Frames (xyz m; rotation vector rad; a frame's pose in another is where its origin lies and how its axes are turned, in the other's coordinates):
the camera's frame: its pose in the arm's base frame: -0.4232 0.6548 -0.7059 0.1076 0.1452 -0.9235
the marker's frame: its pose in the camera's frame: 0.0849 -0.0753 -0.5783 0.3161 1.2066 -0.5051
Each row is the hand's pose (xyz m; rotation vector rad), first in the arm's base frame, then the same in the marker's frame.
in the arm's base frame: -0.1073 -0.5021 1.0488 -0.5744 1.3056 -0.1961
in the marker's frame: -2.1133 0.0315 1.5615 -1.6425 -0.5149 -0.0393
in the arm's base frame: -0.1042 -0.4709 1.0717 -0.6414 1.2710 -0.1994
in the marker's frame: -2.1417 0.0354 1.5354 -1.6731 -0.5785 -0.0613
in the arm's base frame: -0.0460 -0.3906 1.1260 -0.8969 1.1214 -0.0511
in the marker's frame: -2.2142 0.0955 1.4729 -1.9044 -0.7832 -0.0492
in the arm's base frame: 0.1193 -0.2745 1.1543 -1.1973 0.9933 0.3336
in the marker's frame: -2.2762 0.2677 1.3829 -2.3545 -0.8852 0.0257
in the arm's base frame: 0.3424 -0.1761 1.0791 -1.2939 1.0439 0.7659
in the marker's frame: -2.2381 0.5055 1.2985 -2.7532 -0.6454 0.1337
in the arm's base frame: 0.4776 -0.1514 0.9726 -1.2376 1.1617 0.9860
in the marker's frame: -2.1488 0.6521 1.2709 -2.8851 -0.3590 0.1954
